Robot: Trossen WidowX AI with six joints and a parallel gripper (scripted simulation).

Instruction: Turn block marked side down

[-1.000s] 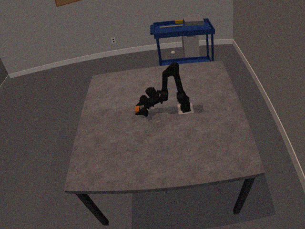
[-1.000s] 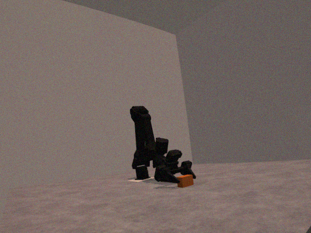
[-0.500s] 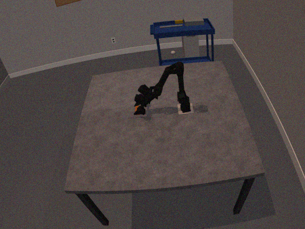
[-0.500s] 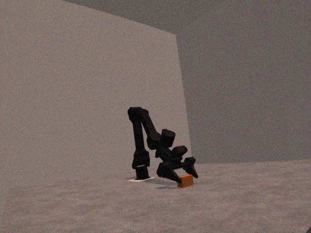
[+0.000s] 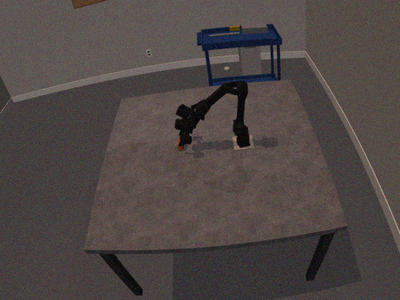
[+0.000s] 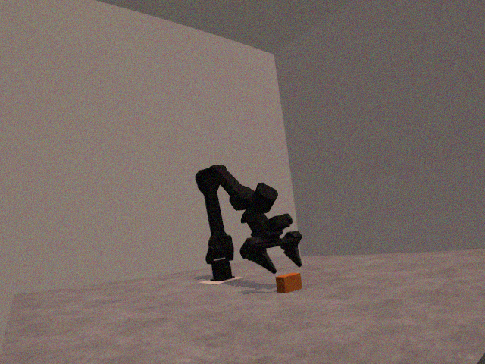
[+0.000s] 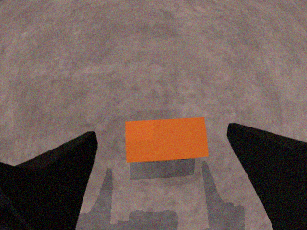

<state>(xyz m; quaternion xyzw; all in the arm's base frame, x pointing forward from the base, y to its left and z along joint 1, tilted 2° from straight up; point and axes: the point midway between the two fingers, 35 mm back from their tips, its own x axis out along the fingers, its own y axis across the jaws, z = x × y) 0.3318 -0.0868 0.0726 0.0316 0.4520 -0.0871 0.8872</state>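
Now: gripper tip 10 mm past the orange block and 30 mm above it.
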